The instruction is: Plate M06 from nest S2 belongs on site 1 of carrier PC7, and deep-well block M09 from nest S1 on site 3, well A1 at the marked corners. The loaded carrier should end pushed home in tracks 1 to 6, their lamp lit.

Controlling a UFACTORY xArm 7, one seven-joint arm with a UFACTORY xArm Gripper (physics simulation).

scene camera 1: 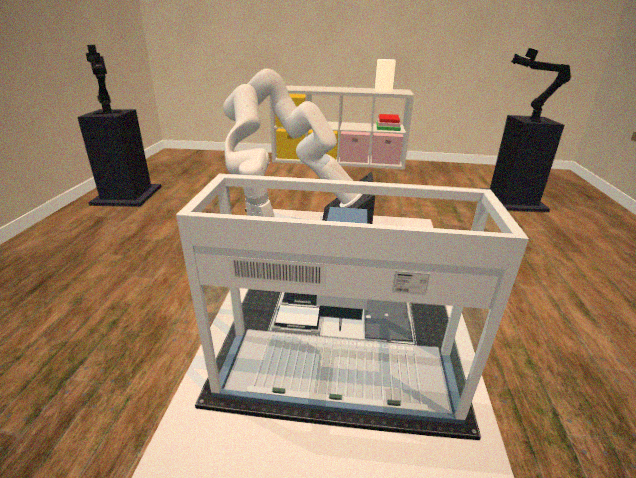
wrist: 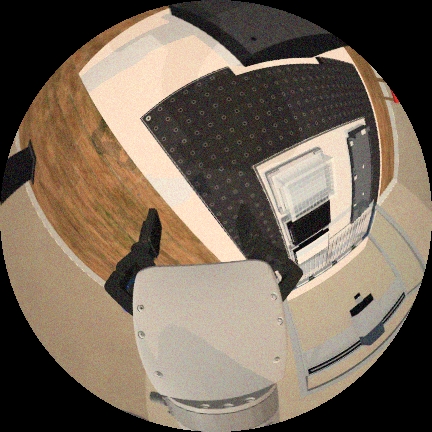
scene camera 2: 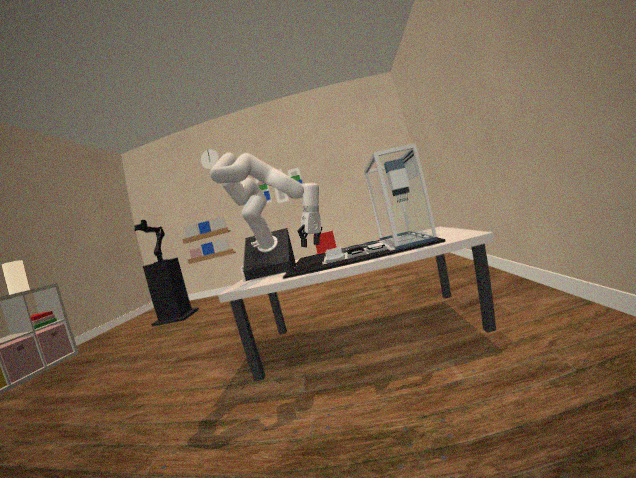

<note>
The gripper (wrist: pixel 198 214) is open, with nothing in its grasp. Also in view: a clear well plate (wrist: pixel 303 186). Further things: a grey carrier (wrist: pixel 358 142).
</note>
